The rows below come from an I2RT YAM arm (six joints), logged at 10 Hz.
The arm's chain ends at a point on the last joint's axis. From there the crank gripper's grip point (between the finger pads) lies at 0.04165 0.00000 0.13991 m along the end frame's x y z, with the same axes.
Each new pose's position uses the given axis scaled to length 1; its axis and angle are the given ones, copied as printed.
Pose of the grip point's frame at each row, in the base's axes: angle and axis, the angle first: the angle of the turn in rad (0 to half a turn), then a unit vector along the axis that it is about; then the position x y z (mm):
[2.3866 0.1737 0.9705 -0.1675 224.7 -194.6 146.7]
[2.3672 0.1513 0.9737 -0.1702 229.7 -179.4 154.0]
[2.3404 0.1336 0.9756 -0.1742 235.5 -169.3 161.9]
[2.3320 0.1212 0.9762 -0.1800 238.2 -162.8 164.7]
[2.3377 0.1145 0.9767 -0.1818 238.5 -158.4 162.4]
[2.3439 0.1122 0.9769 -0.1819 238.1 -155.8 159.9]
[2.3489 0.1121 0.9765 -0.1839 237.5 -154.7 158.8]
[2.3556 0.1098 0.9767 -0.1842 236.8 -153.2 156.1]
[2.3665 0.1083 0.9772 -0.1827 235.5 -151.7 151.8]
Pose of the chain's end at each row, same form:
[2.3866 0.1737 0.9705 -0.1675 166.9 -146.0 271.6]
[2.3672 0.1513 0.9737 -0.1702 168.8 -130.4 277.3]
[2.3404 0.1336 0.9756 -0.1742 170.7 -119.5 282.9]
[2.3320 0.1212 0.9762 -0.1800 172.2 -111.9 284.5]
[2.3377 0.1145 0.9767 -0.1818 173.0 -107.2 282.4]
[2.3439 0.1122 0.9769 -0.1819 173.3 -104.7 280.3]
[2.3489 0.1121 0.9765 -0.1839 173.4 -103.1 279.4]
[2.3556 0.1098 0.9767 -0.1842 173.5 -101.6 277.1]
[2.3665 0.1083 0.9772 -0.1827 173.5 -100.5 273.6]

